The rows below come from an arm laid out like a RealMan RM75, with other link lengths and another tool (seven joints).
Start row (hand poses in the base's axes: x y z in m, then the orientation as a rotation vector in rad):
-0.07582 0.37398 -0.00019 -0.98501 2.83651 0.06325
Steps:
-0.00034 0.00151 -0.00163 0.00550 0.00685 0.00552
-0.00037 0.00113 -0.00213 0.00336 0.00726 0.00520
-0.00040 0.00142 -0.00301 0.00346 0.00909 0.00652
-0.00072 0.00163 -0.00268 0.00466 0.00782 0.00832
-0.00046 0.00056 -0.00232 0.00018 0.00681 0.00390
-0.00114 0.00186 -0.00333 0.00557 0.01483 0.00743
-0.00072 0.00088 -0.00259 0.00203 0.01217 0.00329
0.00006 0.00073 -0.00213 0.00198 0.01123 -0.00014
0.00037 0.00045 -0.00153 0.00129 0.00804 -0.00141
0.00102 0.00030 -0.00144 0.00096 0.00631 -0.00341
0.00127 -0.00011 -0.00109 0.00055 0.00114 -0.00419
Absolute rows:
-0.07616 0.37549 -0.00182 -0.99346 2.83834 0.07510
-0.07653 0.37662 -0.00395 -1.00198 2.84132 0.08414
-0.07693 0.37804 -0.00696 -1.01282 2.84522 0.09445
-0.07765 0.37967 -0.00964 -1.02572 2.84664 0.10599
-0.07811 0.38023 -0.01196 -1.03291 2.85077 0.11029
-0.07925 0.38209 -0.01529 -1.04609 2.85839 0.12696
-0.07997 0.38297 -0.01788 -1.05334 2.86685 0.13692
-0.07991 0.38370 -0.02001 -1.05541 2.87613 0.14610
-0.07954 0.38415 -0.02154 -1.05499 2.88345 0.15245
-0.07852 0.38445 -0.02298 -1.05129 2.89032 0.15725
-0.07725 0.38434 -0.02407 -1.04533 2.89312 0.15848

